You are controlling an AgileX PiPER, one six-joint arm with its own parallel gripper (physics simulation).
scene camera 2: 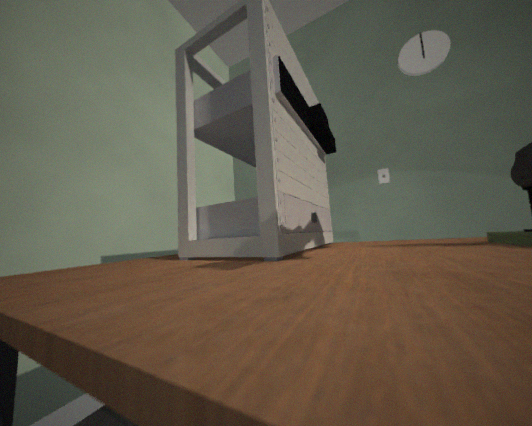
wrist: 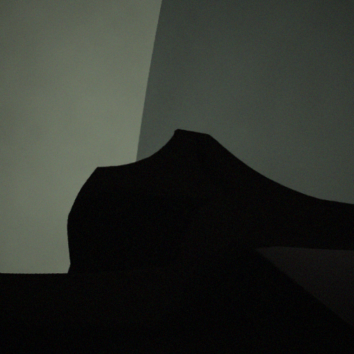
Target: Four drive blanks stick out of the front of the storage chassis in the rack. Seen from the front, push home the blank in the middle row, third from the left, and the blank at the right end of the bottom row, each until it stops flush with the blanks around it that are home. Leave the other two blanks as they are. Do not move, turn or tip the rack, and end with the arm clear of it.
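The pale rack (scene camera 2: 268, 200) stands upright on the table in the scene view, seen obliquely from low at one side. A black front part (scene camera 2: 295, 95), apparently the storage chassis front, juts from its upper front. A darker lump stands out at its far end. It is too dark and oblique to tell single drive blanks, rows or how far any stick out. My gripper (wrist: 187, 153) is a black silhouette in the wrist view; its fingertips meet with no gap, so it looks shut and empty. It does not show in the scene view, so its place relative to the blanks cannot be told.
A jagged shadow lies across the rack's lowest front panel, near a small dark square (scene camera 2: 314, 217). The brown table (scene camera 2: 350, 325) has its edge at lower left. At the far right, a dark rounded object (scene camera 2: 524, 167) shows above a green mat (scene camera 2: 510, 238). Green walls stand behind.
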